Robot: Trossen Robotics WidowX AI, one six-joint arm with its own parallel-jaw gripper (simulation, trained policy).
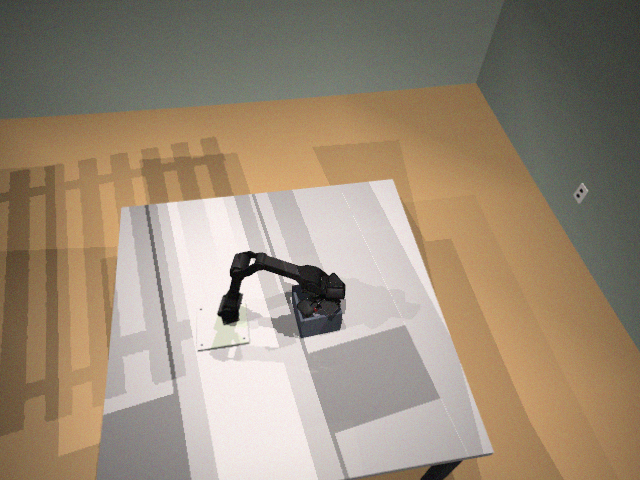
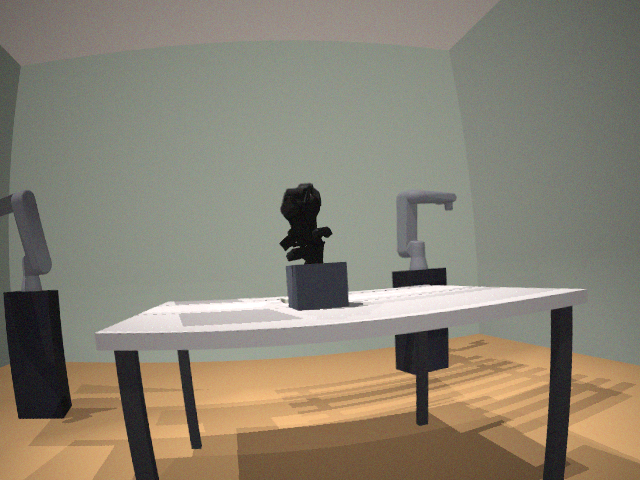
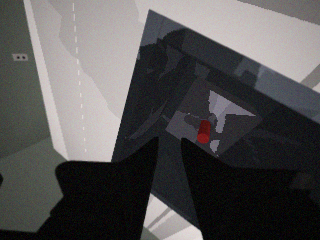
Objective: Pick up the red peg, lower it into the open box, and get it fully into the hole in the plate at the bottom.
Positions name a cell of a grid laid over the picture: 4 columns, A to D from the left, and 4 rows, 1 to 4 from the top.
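There's a dark box that I can see in image 1 (C3). I see the box in image 2 (C3) as well, and image 3 (C1) shows it too.
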